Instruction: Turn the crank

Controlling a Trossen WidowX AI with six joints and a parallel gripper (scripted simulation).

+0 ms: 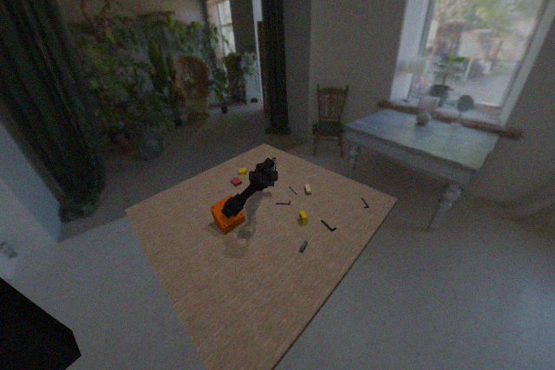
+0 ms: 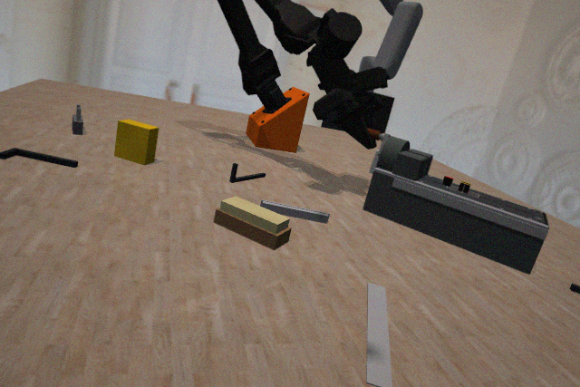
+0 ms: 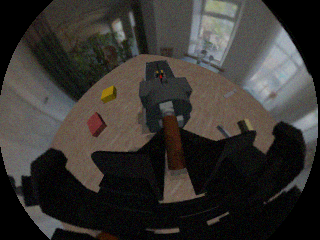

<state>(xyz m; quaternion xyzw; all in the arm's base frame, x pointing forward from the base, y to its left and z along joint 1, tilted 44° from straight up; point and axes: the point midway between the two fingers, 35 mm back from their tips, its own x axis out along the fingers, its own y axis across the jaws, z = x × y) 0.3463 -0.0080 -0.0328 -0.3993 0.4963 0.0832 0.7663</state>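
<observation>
My gripper tip is now 2 cm below the brown crank handle, 2 cm past it and 1 cm to the left of it. Also, from my gripper tip: red pointer (12 cm ahead, 7 cm to the left, 1 cm below); then red block (24 cm to the left, 8 cm below, 7 cm behind); then grey bar (17 cm to the right, 9 cm below, 8 cm ahead).
</observation>
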